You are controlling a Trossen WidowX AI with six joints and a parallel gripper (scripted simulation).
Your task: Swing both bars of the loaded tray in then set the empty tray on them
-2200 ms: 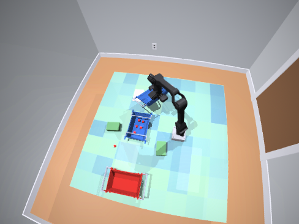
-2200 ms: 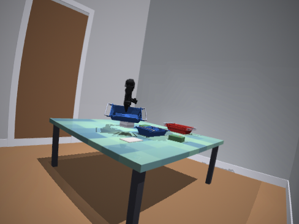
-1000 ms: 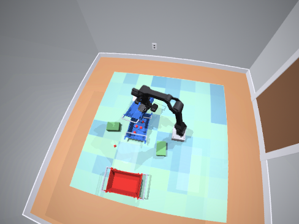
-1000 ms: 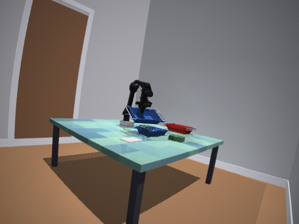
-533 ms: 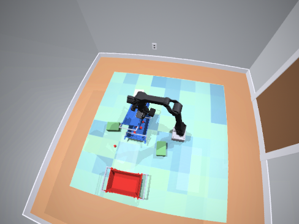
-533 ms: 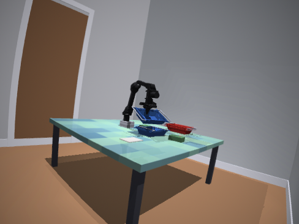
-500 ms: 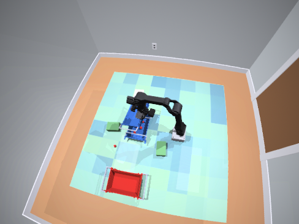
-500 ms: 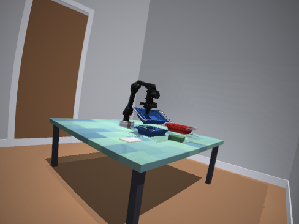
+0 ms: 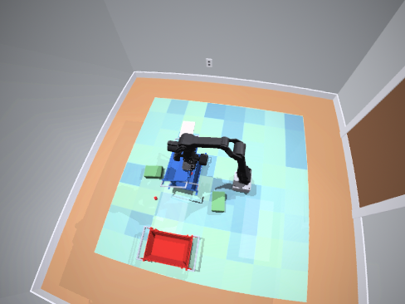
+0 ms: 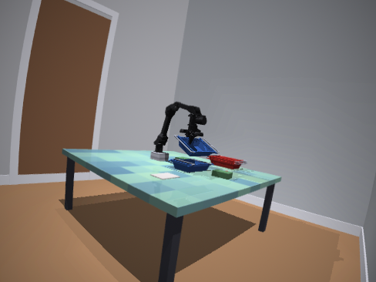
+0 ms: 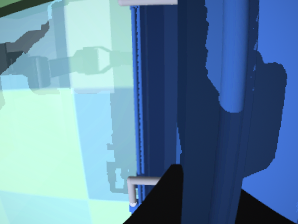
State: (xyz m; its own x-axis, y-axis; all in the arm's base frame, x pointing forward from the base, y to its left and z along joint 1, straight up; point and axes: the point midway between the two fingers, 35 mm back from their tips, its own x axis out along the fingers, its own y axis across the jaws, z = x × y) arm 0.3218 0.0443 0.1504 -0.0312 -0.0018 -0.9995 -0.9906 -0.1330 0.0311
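My gripper tip is now 70 mm short of the blue tray and 10 mm to the right of it. Round my gripper tip: small red block: 190 mm ahead, 250 mm to the left, 170 mm below; then white flat plate: 190 mm ahead, 330 mm to the right, 180 mm below.
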